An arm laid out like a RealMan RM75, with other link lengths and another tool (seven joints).
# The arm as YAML. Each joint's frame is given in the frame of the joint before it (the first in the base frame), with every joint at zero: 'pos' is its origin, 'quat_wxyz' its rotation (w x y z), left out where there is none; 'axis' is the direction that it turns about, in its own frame. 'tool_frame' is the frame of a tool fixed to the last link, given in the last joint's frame.
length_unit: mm
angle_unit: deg
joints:
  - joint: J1
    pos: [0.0, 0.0, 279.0]
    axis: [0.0, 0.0, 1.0]
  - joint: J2
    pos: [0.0, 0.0, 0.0]
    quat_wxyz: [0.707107, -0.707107, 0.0, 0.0]
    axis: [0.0, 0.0, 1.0]
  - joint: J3
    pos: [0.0, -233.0, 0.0]
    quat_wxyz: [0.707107, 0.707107, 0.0, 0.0]
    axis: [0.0, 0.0, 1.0]
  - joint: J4
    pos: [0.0, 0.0, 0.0]
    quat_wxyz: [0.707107, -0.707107, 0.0, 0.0]
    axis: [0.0, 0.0, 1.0]
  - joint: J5
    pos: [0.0, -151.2, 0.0]
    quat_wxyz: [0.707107, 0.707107, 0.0, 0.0]
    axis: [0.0, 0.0, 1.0]
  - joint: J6
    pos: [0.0, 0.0, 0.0]
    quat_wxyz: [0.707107, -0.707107, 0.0, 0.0]
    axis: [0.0, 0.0, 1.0]
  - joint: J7
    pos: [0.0, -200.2, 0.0]
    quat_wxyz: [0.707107, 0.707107, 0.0, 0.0]
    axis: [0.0, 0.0, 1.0]
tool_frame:
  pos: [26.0, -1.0, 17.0]
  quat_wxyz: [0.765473, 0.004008, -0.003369, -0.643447]
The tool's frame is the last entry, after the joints.
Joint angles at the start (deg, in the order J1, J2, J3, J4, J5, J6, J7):
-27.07, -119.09, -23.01, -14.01, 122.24, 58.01, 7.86
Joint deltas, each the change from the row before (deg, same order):
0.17, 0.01, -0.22, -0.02, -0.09, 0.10, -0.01
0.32, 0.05, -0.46, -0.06, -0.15, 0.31, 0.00
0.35, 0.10, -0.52, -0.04, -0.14, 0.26, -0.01
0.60, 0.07, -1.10, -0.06, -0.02, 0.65, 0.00
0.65, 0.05, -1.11, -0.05, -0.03, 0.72, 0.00
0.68, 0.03, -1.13, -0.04, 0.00, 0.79, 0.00
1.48, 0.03, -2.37, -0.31, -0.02, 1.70, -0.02
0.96, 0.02, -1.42, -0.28, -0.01, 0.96, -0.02
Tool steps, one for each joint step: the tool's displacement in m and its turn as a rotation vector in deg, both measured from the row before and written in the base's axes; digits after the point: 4 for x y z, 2 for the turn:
-0.0011, 0.0000, 0.0012, 0.27, -0.19, 0.26
-0.0017, 0.0001, 0.0028, 0.62, -0.39, 0.39
-0.0024, 0.0002, 0.0032, 0.66, -0.33, 0.49
-0.0030, 0.0000, 0.0056, 1.24, -0.68, 0.64
-0.0031, -0.0003, 0.0057, 1.30, -0.70, 0.65
-0.0031, -0.0006, 0.0059, 1.34, -0.71, 0.61
-0.0060, -0.0021, 0.0122, 2.86, -1.66, 1.23
-0.0040, -0.0018, 0.0072, 1.71, -1.00, 0.81

